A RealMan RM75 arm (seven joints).
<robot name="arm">
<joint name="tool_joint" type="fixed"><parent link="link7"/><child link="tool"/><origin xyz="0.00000 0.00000 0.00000" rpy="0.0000 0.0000 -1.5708"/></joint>
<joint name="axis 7" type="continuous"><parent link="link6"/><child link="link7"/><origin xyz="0.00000 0.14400 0.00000" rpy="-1.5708 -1.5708 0.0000"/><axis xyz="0 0 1"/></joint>
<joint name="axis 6" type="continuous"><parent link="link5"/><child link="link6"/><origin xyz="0.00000 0.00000 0.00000" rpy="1.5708 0.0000 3.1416"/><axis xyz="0 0 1"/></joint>
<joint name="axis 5" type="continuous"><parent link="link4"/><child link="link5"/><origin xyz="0.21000 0.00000 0.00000" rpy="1.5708 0.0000 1.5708"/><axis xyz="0 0 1"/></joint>
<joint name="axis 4" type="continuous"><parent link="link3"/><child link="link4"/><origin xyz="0.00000 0.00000 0.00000" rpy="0.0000 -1.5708 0.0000"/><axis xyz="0 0 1"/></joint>
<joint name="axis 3" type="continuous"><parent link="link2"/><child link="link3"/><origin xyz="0.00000 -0.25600 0.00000" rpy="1.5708 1.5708 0.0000"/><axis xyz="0 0 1"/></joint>
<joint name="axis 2" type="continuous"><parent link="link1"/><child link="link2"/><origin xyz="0.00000 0.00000 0.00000" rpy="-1.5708 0.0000 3.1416"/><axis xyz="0 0 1"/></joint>
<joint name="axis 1" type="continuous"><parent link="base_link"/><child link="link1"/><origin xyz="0.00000 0.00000 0.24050" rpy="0.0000 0.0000 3.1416"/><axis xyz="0 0 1"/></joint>
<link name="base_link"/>
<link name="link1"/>
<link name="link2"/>
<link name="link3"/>
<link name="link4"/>
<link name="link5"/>
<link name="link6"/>
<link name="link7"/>
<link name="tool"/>
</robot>
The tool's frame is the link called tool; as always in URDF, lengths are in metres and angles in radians. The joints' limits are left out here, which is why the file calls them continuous.
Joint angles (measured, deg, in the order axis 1, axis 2, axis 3, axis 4, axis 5, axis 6, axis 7), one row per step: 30.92, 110.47, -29.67, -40.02, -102.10, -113.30, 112.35; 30.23, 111.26, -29.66, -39.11, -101.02, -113.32, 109.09; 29.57, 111.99, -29.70, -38.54, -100.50, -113.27, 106.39; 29.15, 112.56, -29.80, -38.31, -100.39, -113.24, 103.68; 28.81, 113.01, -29.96, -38.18, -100.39, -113.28, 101.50; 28.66, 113.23, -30.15, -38.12, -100.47, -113.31, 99.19; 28.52, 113.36, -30.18, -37.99, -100.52, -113.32, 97.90; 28.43, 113.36, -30.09, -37.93, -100.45, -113.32, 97.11; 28.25, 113.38, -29.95, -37.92, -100.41, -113.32, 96.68; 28.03, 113.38, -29.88, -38.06, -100.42, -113.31, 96.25; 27.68, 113.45, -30.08, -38.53, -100.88, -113.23, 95.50; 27.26, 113.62, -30.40, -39.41, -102.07, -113.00, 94.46
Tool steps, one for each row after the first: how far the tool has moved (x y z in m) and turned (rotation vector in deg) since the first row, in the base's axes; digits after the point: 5 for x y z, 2 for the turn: 0.00161, -0.00385, -0.00535, 1.99, 1.20, 1.34; 0.00353, -0.00752, -0.01054, 3.53, 1.79, 2.27; 0.00454, -0.01009, -0.01475, 5.04, 1.71, 3.54; 0.00527, -0.01237, -0.01828, 6.14, 1.52, 4.64; 0.00550, -0.01356, -0.02040, 7.40, 0.99, 6.06; 0.00608, -0.01451, -0.02169, 8.11, 0.79, 6.70; 0.00661, -0.01485, -0.02149, 8.76, 0.68, 7.07; 0.00760, -0.01555, -0.02123, 9.19, 0.65, 7.11; 0.00872, -0.01633, -0.02074, 9.62, 0.43, 7.21; 0.01045, -0.01779, -0.02137, 9.91, -0.48, 7.56; 0.01293, -0.01962, -0.02321, 10.02, -2.25, 8.11
